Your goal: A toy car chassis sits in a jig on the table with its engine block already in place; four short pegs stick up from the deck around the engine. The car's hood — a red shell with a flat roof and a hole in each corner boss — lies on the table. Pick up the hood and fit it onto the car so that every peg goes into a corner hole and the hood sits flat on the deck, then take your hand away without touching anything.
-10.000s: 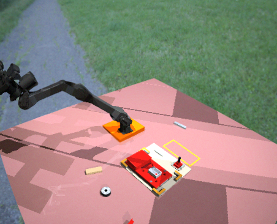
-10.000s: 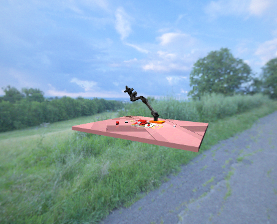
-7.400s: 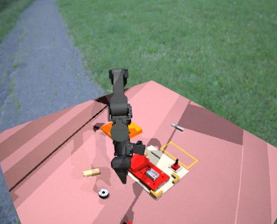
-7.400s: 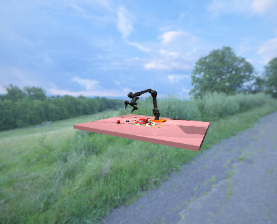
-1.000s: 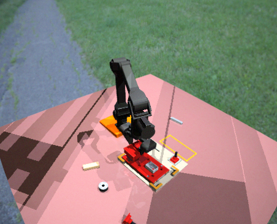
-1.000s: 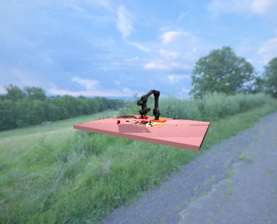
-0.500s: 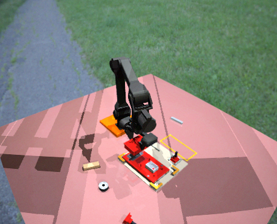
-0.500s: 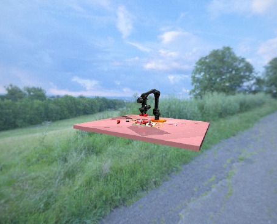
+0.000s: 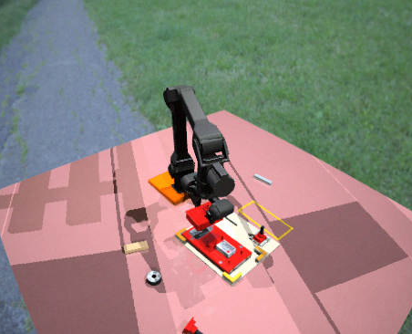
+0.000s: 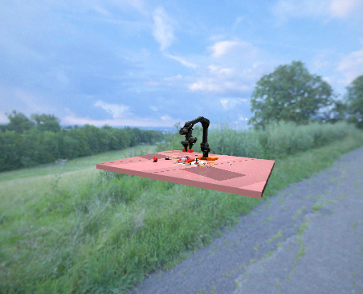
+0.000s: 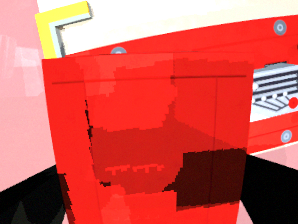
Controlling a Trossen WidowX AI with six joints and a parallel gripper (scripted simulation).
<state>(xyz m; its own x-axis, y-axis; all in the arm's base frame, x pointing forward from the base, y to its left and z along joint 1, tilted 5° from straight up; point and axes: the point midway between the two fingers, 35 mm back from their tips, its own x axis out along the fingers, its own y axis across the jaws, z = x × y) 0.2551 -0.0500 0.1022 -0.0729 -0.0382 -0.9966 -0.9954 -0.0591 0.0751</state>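
The engine block is 9 cm ahead of my gripper tip, 8 cm below it and 3 cm to the left of it. Also, from my gripper tip: red hood 1 cm above; grey bar 37 cm to the left, 15 cm behind, 10 cm below; wooden block 21 cm to the right, 10 cm below, 6 cm behind.
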